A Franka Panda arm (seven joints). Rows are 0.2 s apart.
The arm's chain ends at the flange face. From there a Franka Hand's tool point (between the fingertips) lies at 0.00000 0.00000 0.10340 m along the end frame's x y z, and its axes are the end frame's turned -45 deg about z.
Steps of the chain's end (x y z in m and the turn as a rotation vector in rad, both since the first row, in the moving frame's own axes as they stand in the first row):
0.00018 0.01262 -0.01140 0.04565 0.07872 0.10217
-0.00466 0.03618 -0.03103 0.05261 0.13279 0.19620
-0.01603 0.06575 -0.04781 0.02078 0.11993 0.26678
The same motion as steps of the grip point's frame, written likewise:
0.00015 0.01193 -0.01183 -0.02338 0.08794 0.10217
-0.01603 0.02942 -0.03208 -0.05670 0.13110 0.19620
-0.04865 0.04367 -0.04857 -0.07011 0.09950 0.26678

